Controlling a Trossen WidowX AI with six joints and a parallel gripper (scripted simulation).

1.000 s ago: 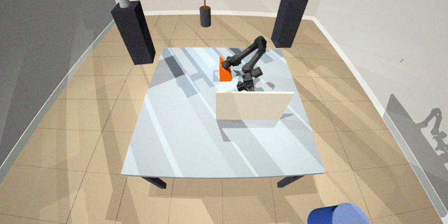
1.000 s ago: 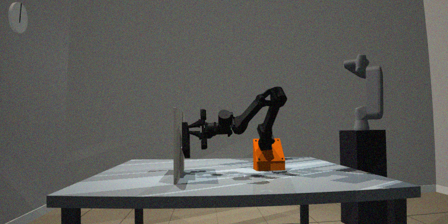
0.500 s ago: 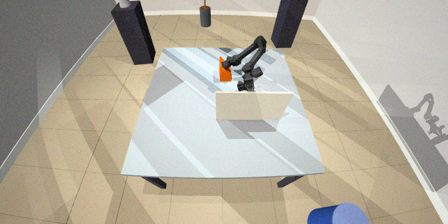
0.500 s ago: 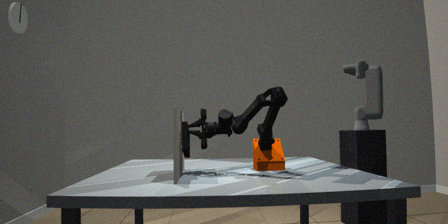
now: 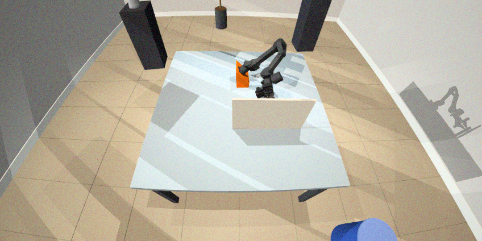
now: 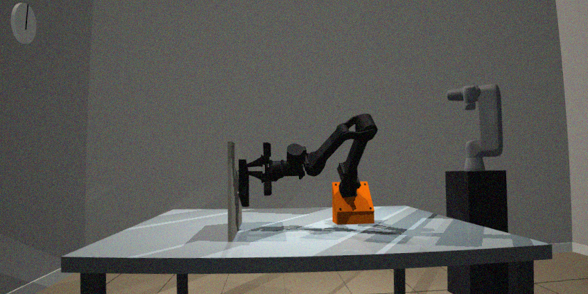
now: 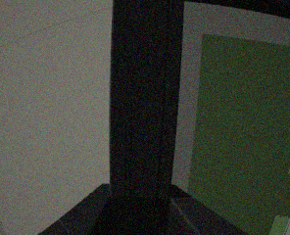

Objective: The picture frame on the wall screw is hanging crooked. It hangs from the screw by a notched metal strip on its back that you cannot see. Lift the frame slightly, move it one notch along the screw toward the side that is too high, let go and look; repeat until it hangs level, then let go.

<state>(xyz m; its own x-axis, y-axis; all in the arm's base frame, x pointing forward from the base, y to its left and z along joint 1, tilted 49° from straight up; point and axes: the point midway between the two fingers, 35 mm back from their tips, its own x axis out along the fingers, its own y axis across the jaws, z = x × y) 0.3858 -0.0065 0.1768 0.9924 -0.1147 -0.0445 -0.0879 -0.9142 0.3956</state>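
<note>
My gripper tip is now 5 cm above the picture frame, 1 cm to the right of it and 1 cm short of it. From my gripper tip the other things lie so: wall panel 7 cm below, 2 cm ahead, 1 cm to the left.
</note>
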